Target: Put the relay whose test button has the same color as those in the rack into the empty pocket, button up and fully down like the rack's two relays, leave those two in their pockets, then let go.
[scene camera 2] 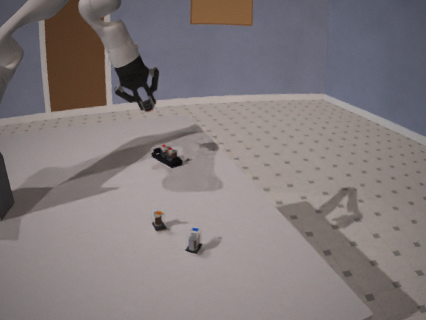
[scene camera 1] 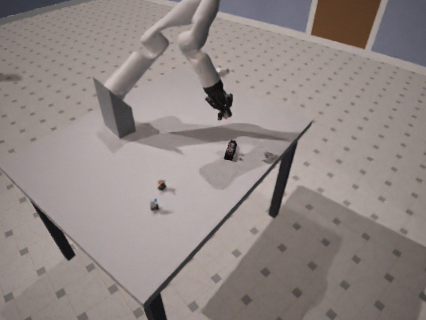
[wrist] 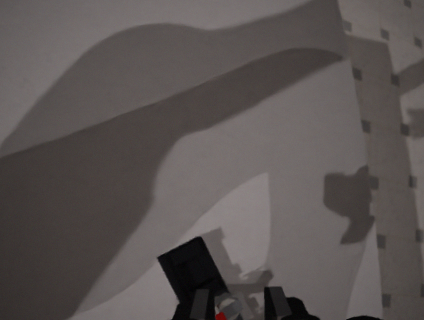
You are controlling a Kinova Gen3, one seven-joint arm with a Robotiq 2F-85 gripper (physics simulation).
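There's a black rack (wrist: pixel 188 267) in the scene, and you'd also see the gripper (scene camera 2: pixel 149 107).
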